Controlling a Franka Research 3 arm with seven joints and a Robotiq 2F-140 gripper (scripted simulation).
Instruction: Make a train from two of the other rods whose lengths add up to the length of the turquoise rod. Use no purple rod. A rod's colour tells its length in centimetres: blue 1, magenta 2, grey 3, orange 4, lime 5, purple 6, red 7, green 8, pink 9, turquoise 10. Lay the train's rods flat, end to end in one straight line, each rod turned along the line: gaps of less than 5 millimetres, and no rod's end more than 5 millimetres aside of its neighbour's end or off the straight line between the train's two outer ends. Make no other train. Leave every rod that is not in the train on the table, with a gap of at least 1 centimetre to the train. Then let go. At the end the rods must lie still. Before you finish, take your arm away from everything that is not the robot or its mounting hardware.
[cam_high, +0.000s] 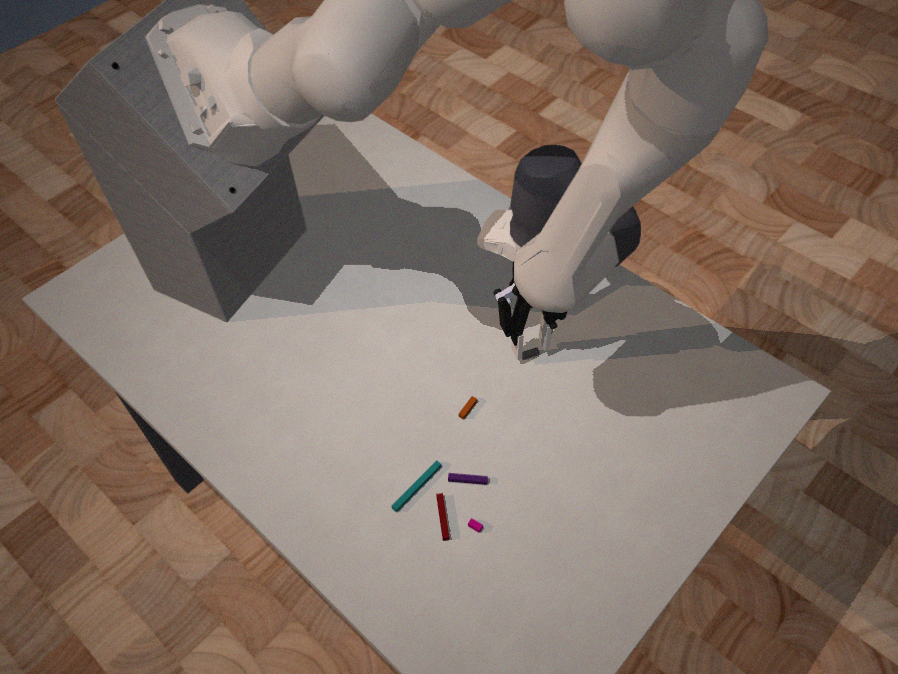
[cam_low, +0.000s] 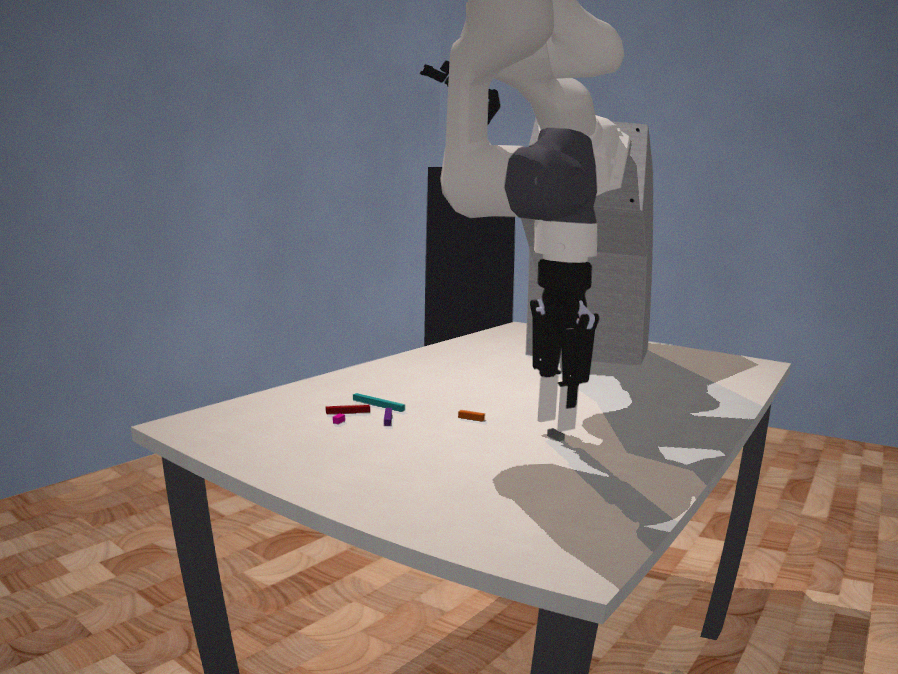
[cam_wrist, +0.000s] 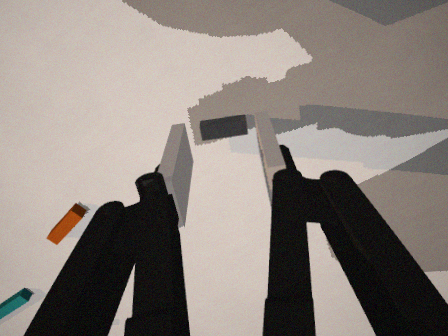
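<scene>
The grey rod is 50 mm below my hand. The rest, counted from my hand: turquoise rod 60 mm ahead, 300 mm to the right, 50 mm below; purple rod 110 mm ahead, 230 mm to the right, 50 mm below; orange rod 10 mm ahead, 150 mm to the right, 50 mm below.
</scene>
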